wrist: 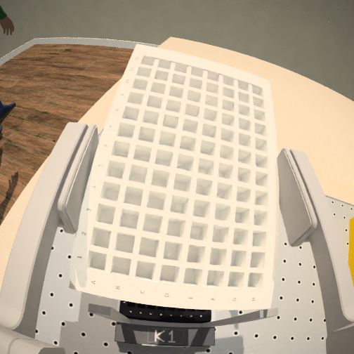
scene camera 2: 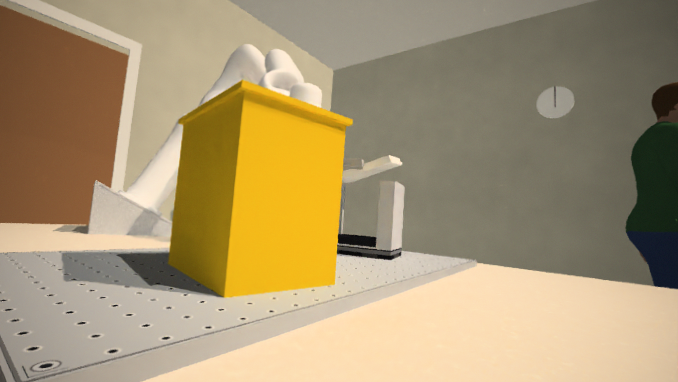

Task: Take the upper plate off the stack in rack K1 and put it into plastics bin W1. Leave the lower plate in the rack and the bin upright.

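Places are measured from the arm's base along level axes (x left, y back, z up), in millimetres.
Pixels of known places: hand, its tool point: (scene camera 2: 359, 167); arm's base, origin of its link: (scene camera 2: 139, 204).
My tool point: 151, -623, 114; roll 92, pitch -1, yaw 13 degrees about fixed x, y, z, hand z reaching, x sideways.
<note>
For each thing: its middle in the pictures, then the offset to it from my tool point, as dx, dy, dz. Level surfaces: height alone.
- upper plate, middle of its body: (scene camera 2: 367, 170) +3, -18, -5
- rack K1, middle of its body: (scene camera 2: 360, 217) -1, -11, -105
- black piece, middle of its body: (scene camera 2: 363, 240) +2, -20, -151
- yellow bin W1, middle of its body: (scene camera 2: 252, 195) -324, -52, -88
- grey perforated board, height of its surface: dz -178
- cream table, height of its surface: dz -191
The upper plate (scene camera 2: 371, 170) (wrist: 182, 175), cream white with square wells, is held by my gripper (scene camera 2: 355, 163) (wrist: 188, 189), whose fingers are shut on its two long sides. The plate is raised clear above rack K1 (scene camera 2: 390, 215) (wrist: 125, 335) and looks tilted in the scene view. In the rack, a black piece (scene camera 2: 357, 240) (wrist: 166, 313) with small light marks shows below, probably the lower plate; most of it is hidden by the held plate in the wrist view. The yellow bin W1 (scene camera 2: 285, 200) (wrist: 351, 250) stands upright; its inside is hidden.
The grey perforated board (scene camera 2: 125, 320) (wrist: 272, 320) carries the bin and rack. The cream table (scene camera 2: 450, 325) (wrist: 320, 125) extends around it. The white arm (scene camera 2: 155, 175) rises behind the bin. A person in green (scene camera 2: 655, 180) stands at the right of the scene view.
</note>
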